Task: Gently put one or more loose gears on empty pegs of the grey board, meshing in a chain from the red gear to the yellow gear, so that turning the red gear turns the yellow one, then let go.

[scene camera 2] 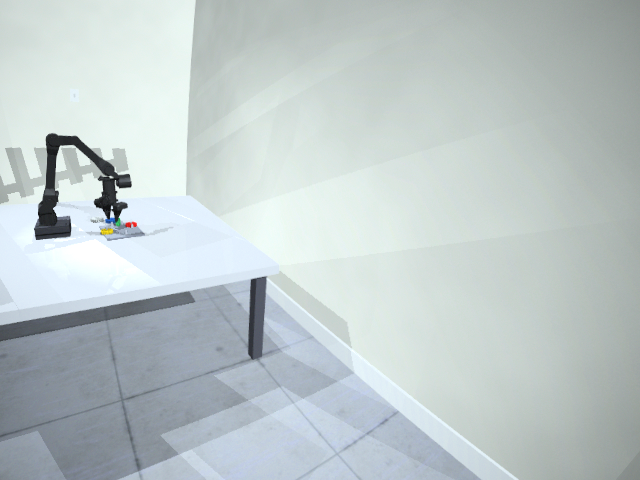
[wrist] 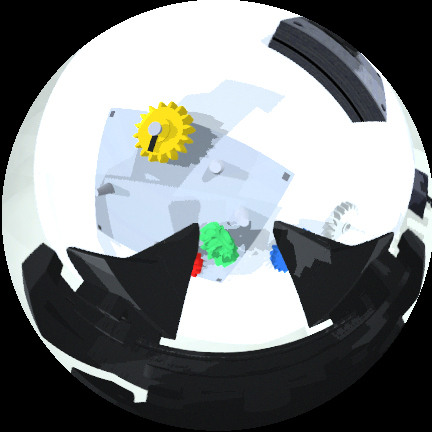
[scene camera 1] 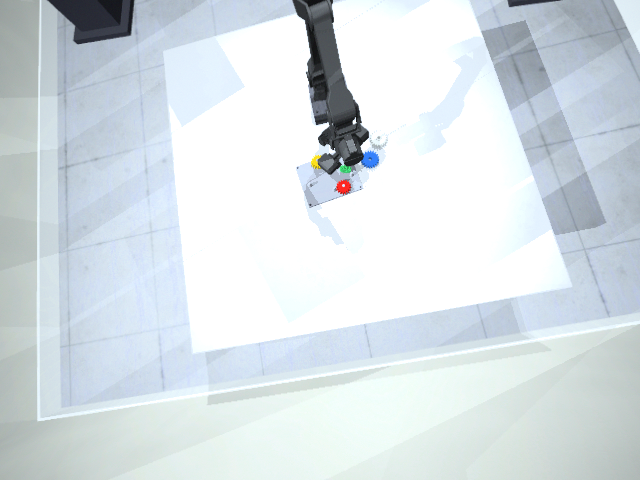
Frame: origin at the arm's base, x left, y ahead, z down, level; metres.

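Seen in the pictures: gripper, fingertip midpoint: (scene camera 2: pixel 112 220) (wrist: pixel 236 227); arm's base, link origin: (scene camera 2: pixel 48 223) (scene camera 1: pixel 322 92).
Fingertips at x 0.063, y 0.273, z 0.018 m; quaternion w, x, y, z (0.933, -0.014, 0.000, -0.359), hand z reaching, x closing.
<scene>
Offsets run from my fingertips to a thing's top centre. Level surfaces: height alone.
My gripper (scene camera 1: pixel 341 165) (scene camera 2: pixel 112 219) (wrist: pixel 236 227) is open, low over the grey board @[dx -0.060, dy +0.037, dz +0.008 m] (scene camera 1: pixel 323 195) (scene camera 2: pixel 126 235) (wrist: pixel 127 210). The green gear @[dx +0.005, dy +0.025, dz -0.011 m] (scene camera 1: pixel 345 168) (scene camera 2: pixel 118 222) (wrist: pixel 218 244) is tilted between the parted fingers, nearer the left one in the wrist view, beside a bare peg @[dx +0.006, dy -0.004, dz +0.009 m] (wrist: pixel 242 216); whether it touches the peg is unclear. The yellow gear @[dx -0.095, dy -0.019, dz +0.012 m] (scene camera 1: pixel 315 162) (scene camera 2: pixel 106 231) (wrist: pixel 165 132) is on its peg. The red gear @[dx -0.006, dy +0.087, dz +0.013 m] (scene camera 1: pixel 343 187) (scene camera 2: pixel 131 224) (wrist: pixel 198 265) is on the board, partly hidden in the wrist view. Other bare pegs @[dx -0.040, dy -0.023, dz +0.009 m] (wrist: pixel 216 166) @[dx -0.130, dy +0.069, dz +0.009 m] (wrist: pixel 105 189) stand on the board.
The loose blue gear @[dx +0.097, dy -0.012, dz +0.021 m] (scene camera 1: pixel 370 159) (scene camera 2: pixel 110 220) (wrist: pixel 279 258) and white gear @[dx +0.135, dy -0.091, dz +0.021 m] (scene camera 1: pixel 378 138) (scene camera 2: pixel 96 220) (wrist: pixel 345 227) lie beside the board. One finger partly covers the blue gear in the wrist view. The dark robot base (scene camera 2: pixel 52 227) (wrist: pixel 335 65) stands on the table @[dz +0.038 m] (scene camera 2: pixel 206 260).
</scene>
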